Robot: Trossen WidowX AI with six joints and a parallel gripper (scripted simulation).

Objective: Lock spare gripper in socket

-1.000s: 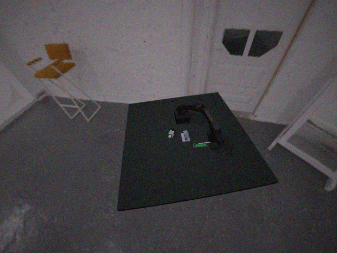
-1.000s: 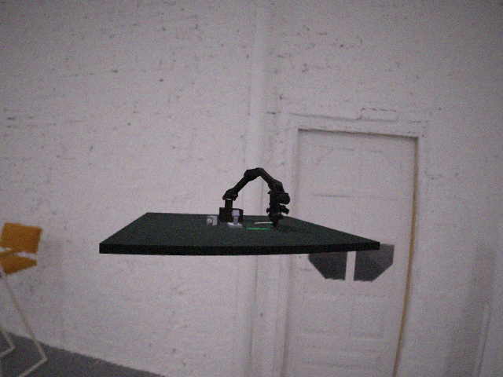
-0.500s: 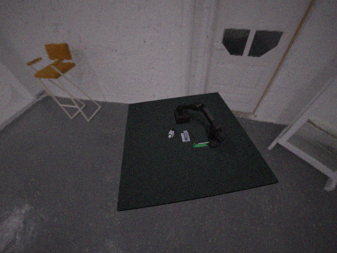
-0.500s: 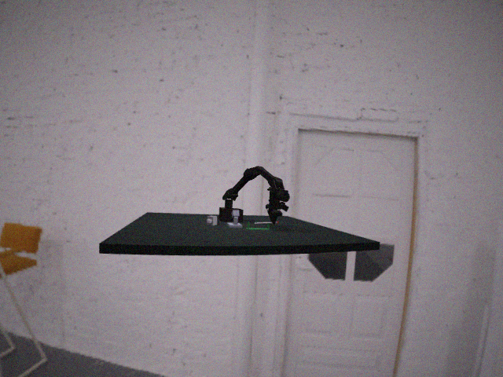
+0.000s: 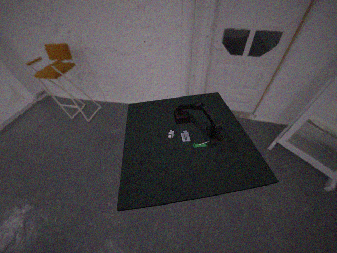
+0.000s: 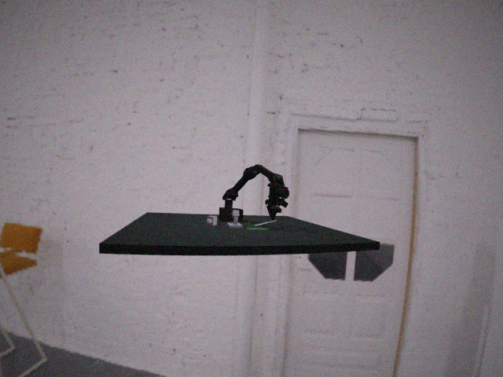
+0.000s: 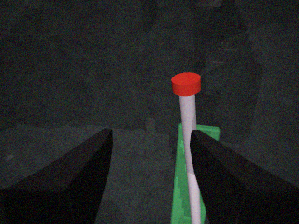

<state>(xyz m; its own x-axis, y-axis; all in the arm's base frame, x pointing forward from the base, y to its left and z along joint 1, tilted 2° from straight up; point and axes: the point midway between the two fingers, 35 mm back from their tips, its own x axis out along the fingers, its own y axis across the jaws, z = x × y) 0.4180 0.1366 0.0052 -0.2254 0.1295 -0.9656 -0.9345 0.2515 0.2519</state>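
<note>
The green holder is 90 mm to the right of my gripper tip and 40 mm below it. Round my gripper tip: mount 130 mm behind, 190 mm to the right, 10 mm below.
</note>
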